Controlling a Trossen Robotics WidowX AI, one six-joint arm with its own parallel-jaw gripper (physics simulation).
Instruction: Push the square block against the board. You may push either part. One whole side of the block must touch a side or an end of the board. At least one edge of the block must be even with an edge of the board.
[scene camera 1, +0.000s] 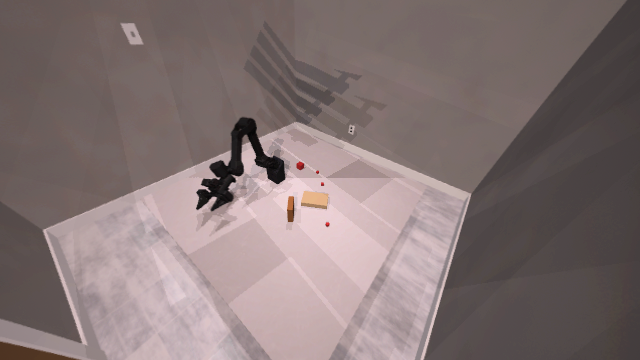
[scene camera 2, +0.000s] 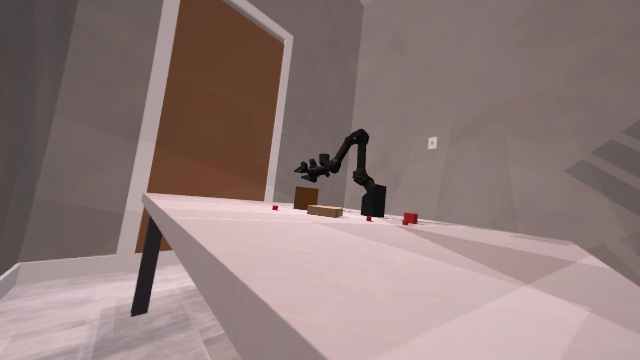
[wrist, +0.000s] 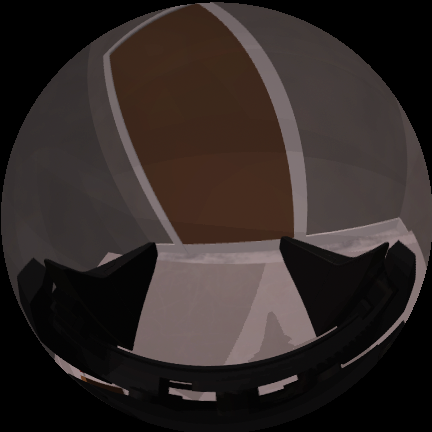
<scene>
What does the gripper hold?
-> Nothing.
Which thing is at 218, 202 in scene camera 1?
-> The gripper.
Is the gripper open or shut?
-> Open.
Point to the gripper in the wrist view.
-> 218, 246
</scene>
